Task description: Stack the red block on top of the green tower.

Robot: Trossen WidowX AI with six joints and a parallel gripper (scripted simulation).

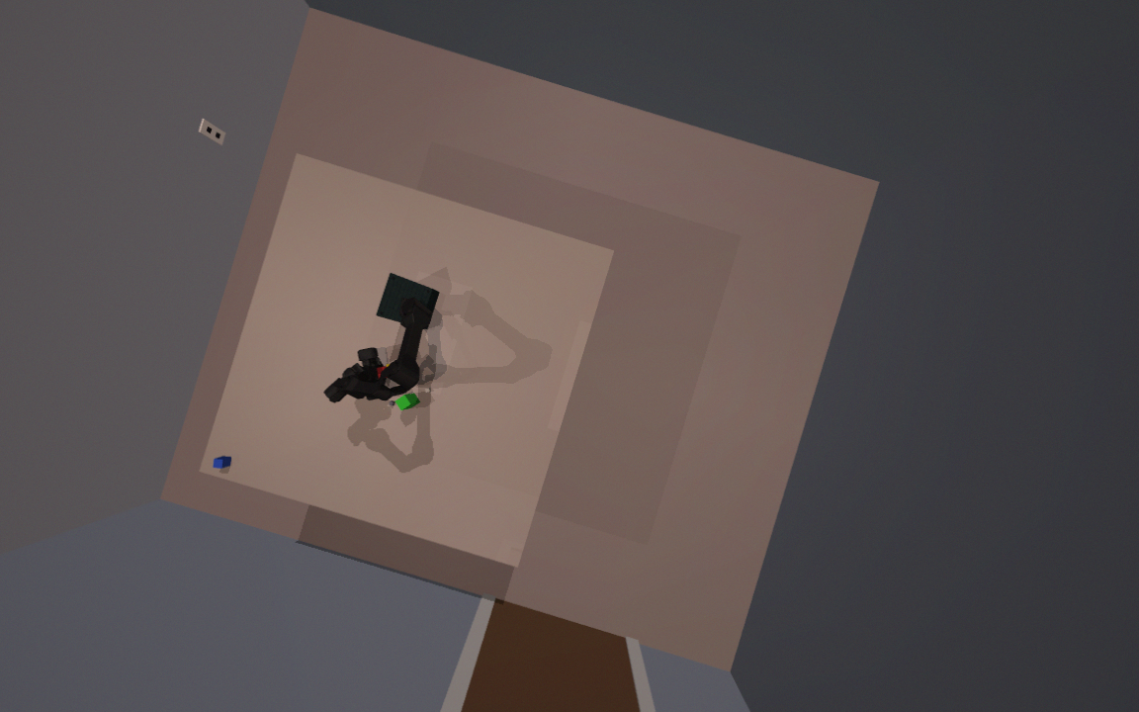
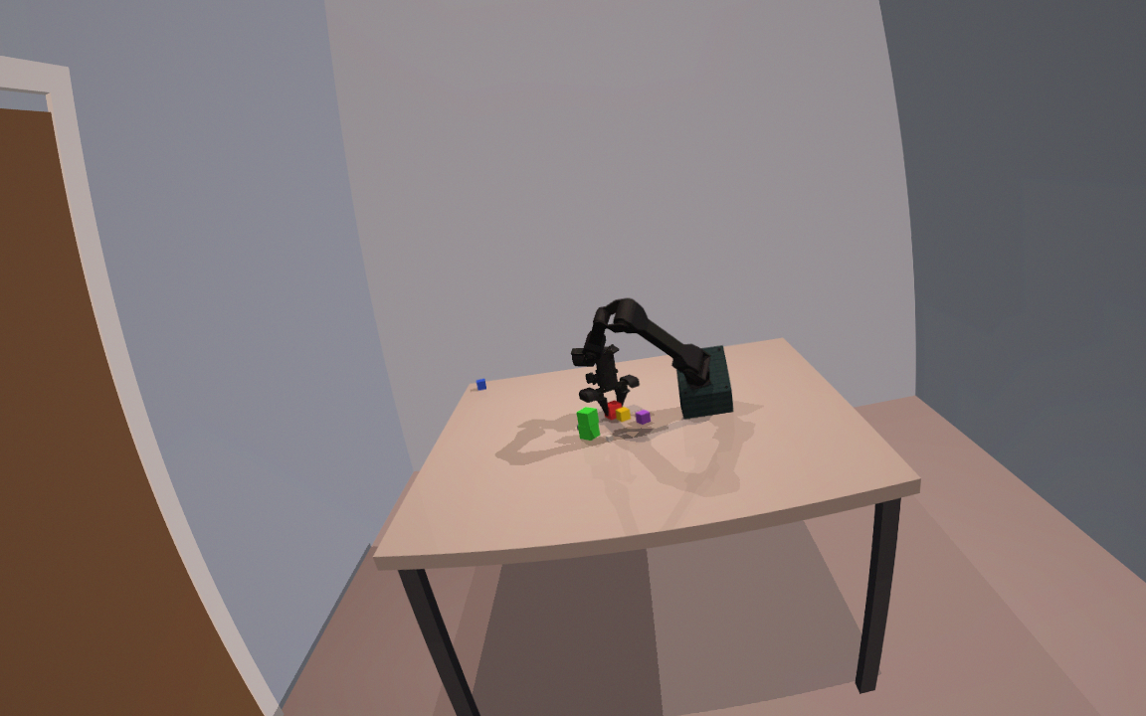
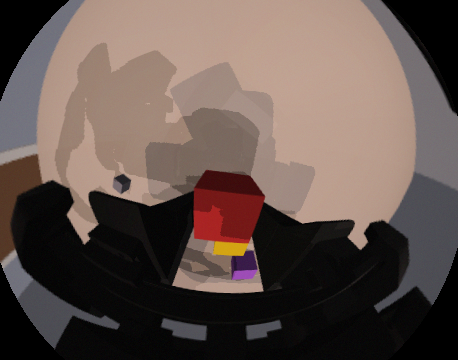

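Now: the yellow cube 30 mm behind my gripper tip, 30 mm to the left of it and 10 mm above it. From my gripper tip the other things lie so: red block: 10 mm above; purple cube: 80 mm behind, 90 mm to the left, 10 mm above; blue cube: 470 mm ahead, 530 mm to the right, 10 mm above.
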